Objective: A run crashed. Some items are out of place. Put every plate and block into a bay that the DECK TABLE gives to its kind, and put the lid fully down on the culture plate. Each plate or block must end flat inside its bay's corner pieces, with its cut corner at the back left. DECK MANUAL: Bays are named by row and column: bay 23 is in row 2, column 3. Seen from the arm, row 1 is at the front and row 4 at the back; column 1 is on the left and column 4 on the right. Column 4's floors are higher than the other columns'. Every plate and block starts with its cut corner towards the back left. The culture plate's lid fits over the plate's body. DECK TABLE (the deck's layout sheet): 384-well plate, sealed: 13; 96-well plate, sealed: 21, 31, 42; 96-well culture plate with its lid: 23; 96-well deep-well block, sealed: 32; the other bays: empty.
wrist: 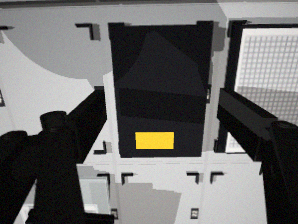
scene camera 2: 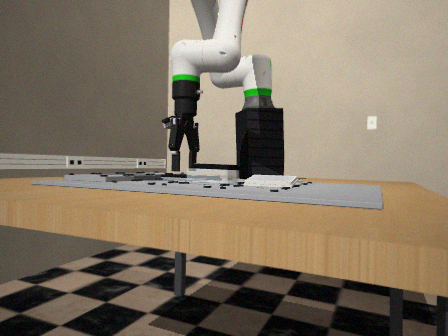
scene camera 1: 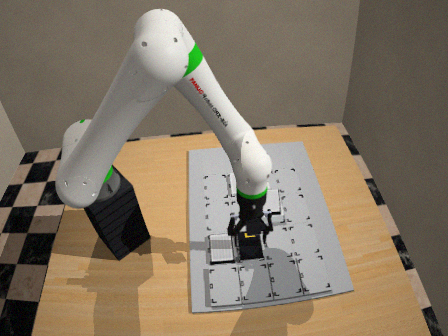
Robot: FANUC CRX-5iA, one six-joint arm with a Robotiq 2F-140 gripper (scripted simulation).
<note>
In view: the gripper point(scene camera 2: 184, 171) and a white plate point(scene camera 2: 194, 176).
The gripper also shows in the wrist view point(wrist: 161, 103) and in scene camera 1 point(scene camera 1: 249, 242).
</note>
